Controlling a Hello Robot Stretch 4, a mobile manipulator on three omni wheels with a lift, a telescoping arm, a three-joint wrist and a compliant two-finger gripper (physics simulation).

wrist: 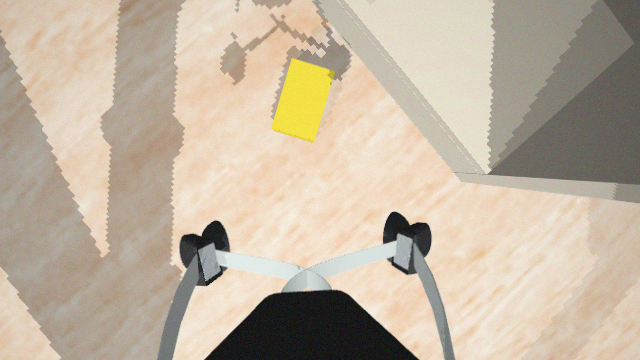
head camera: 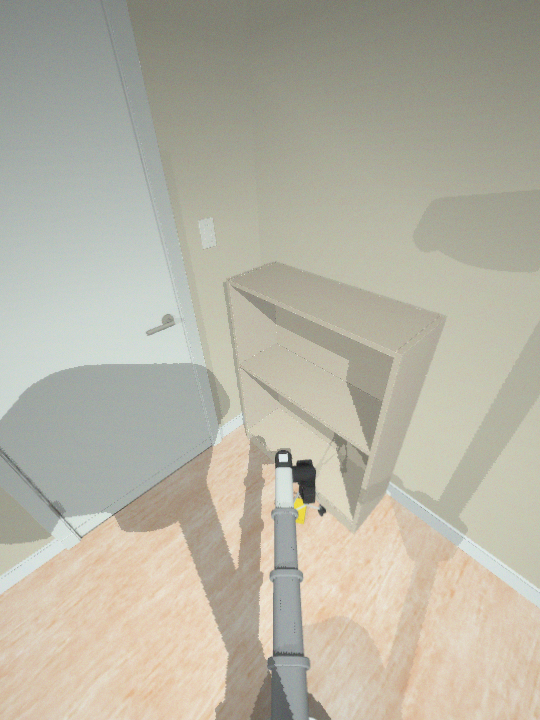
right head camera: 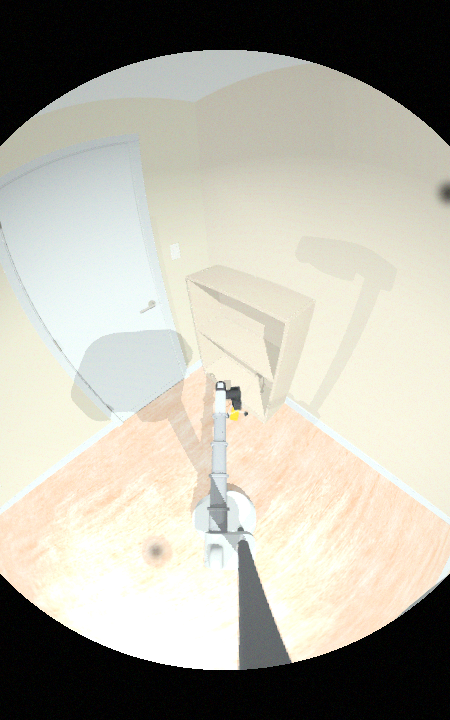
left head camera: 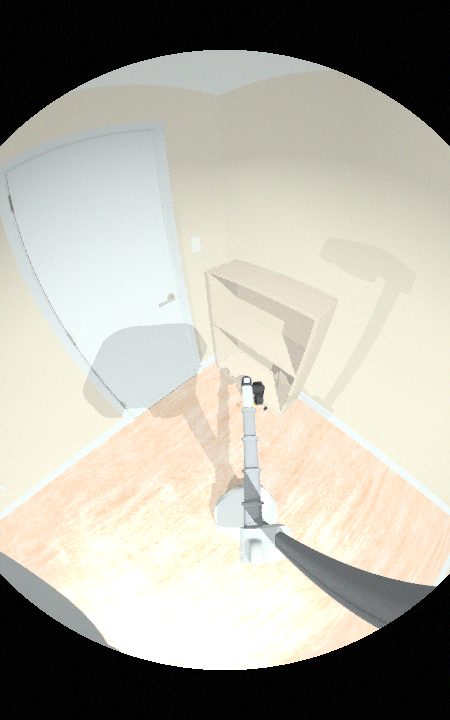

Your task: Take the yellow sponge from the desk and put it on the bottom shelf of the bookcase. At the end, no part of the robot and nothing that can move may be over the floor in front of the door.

Scene:
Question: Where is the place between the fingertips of my gripper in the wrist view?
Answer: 307,237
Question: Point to a white door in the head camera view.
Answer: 112,396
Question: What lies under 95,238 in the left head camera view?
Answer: A white door.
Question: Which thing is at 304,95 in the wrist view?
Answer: A yellow sponge.

